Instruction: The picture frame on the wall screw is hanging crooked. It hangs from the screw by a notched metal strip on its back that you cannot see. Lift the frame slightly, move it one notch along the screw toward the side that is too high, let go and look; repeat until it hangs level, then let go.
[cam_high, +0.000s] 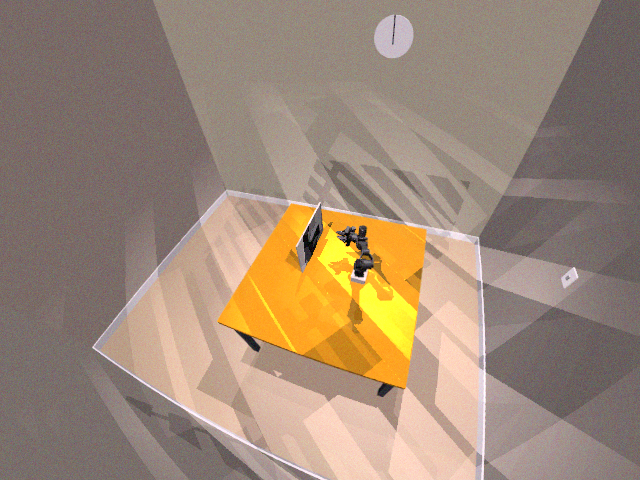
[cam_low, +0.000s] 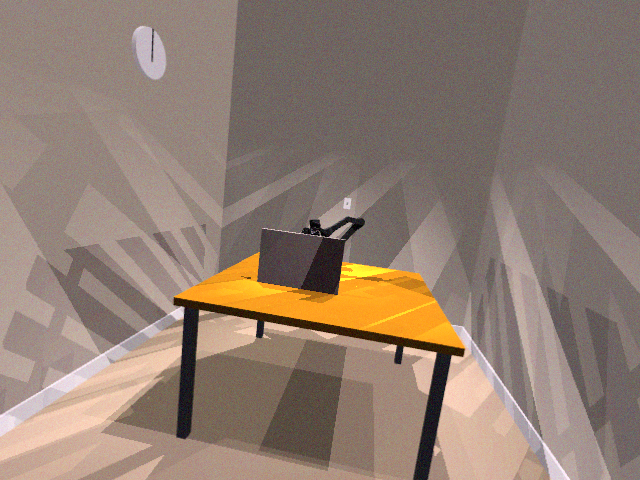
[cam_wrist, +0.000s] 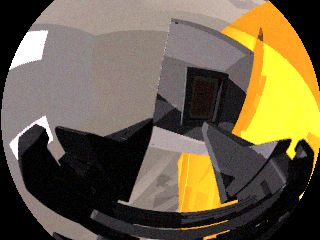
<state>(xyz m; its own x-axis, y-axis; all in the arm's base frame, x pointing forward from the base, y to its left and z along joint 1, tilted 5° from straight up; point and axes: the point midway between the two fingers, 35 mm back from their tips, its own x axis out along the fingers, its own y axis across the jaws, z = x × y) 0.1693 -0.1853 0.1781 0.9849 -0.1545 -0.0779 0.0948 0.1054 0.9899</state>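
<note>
My gripper tip is now 19 cm short of the dark picture frame, 9 cm above it and 4 cm to the left of it. The rest, counted from my gripper tip: grey wall panel (20 cm ahead, 11 cm below, 4 cm to the right).
</note>
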